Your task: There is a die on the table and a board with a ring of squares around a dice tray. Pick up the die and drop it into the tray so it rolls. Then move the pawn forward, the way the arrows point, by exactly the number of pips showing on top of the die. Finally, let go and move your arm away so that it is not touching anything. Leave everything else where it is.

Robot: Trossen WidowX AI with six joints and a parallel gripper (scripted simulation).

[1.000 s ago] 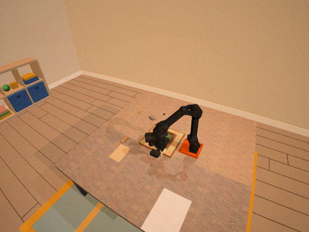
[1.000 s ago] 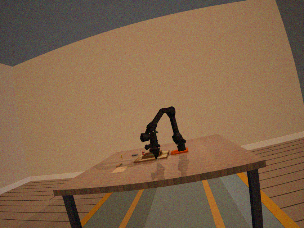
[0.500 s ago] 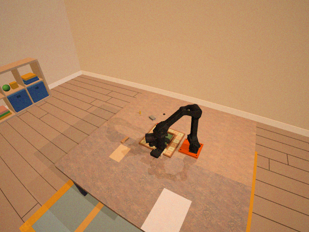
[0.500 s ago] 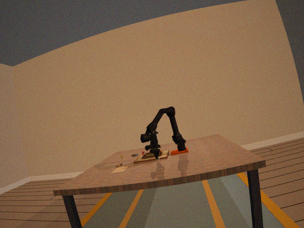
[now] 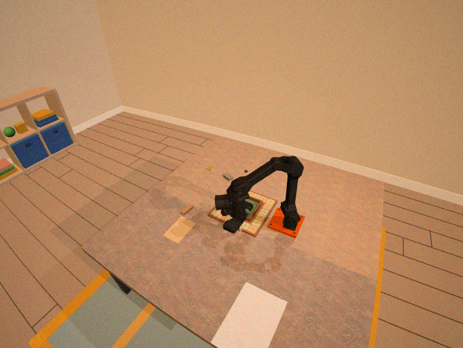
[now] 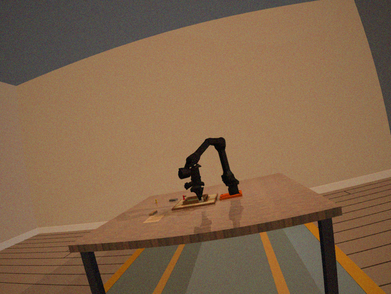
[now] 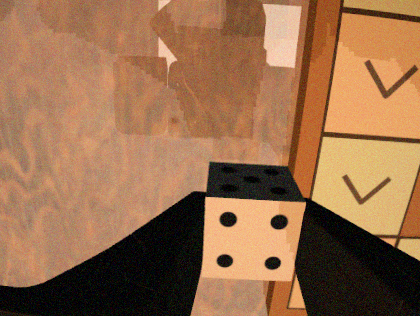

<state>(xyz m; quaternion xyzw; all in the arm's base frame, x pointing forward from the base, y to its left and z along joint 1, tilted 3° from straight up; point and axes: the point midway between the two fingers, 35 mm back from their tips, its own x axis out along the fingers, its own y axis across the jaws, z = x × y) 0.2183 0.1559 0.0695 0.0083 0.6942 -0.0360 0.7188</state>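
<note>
Right now my gripper tip is 15 cm short of the red pawn, 29 cm to the left of it and 2 cm above it. Also, from my gripper tip: white die (right at my gripper tip); then green tray (5 cm ahead, 17 cm to the right, 4 cm below); then wooden block (32 cm ahead, 2 cm to the right, 4 cm below).
</note>
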